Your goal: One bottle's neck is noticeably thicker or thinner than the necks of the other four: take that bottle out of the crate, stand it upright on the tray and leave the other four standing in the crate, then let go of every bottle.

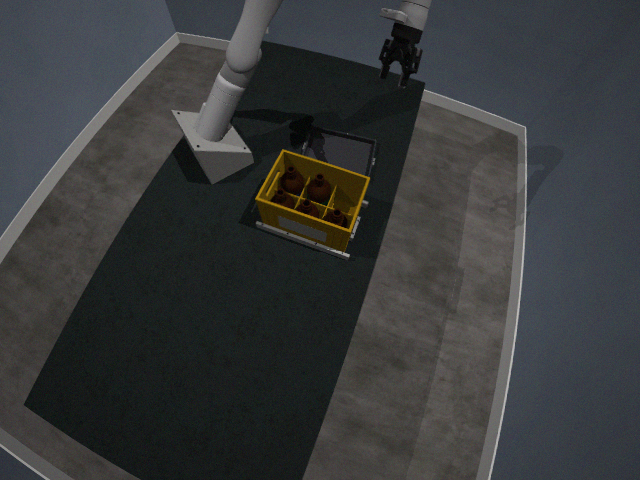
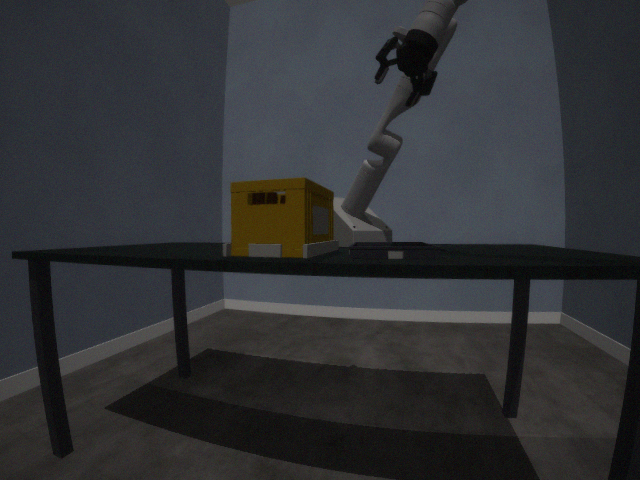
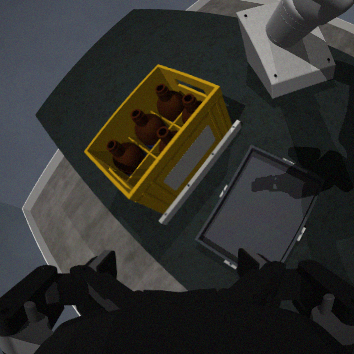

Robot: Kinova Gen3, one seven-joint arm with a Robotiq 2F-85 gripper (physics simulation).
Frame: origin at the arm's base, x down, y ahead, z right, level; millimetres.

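Seen in the pictures: gripper, fingertip midpoint: (image 1: 391, 82) (image 2: 393, 94) (image 3: 176, 264); arm's base, origin of the base link: (image 1: 209, 133) (image 2: 352, 210) (image 3: 281, 31).
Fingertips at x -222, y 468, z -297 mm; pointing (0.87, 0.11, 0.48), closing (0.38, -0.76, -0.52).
Observation:
Offsets run from my fingertips to a thing's middle.
A yellow crate @(dx +269, dy -43, dz +304 mm) (image 1: 268, 212) (image 2: 268, 222) (image 3: 220, 119) stands on the table with five brown bottles upright in it. In the row nearer the tray are one bottle @(dx +271, dy -138, dz +283 mm) (image 1: 292, 181) (image 3: 190, 111) and a middle bottle @(dx +271, dy -54, dz +258 mm) (image 1: 319, 191); that row's compartment farthest from the robot base is empty. The other row holds three bottles, including an end bottle @(dx +271, dy -116, dz +364 mm) (image 3: 169, 102), a middle bottle @(dx +271, dy -36, dz +352 mm) (image 3: 149, 127) and another end bottle @(dx +271, dy +49, dz +329 mm) (image 3: 125, 157). I cannot tell which neck differs. The dark tray @(dx +344, dy -106, dz +41 mm) (image 1: 351, 152) (image 2: 372, 253) (image 3: 260, 215) is empty. My gripper (image 1: 392, 81) (image 2: 394, 93) (image 3: 176, 264) is open, empty, high above the table.
A white strip (image 1: 302, 240) (image 3: 200, 172) lies along each long side of the crate. The robot base (image 1: 222, 160) (image 3: 285, 65) stands beside the crate and tray. The crate walls and dividers surround the bottles. The arm's shadow falls across the tray.

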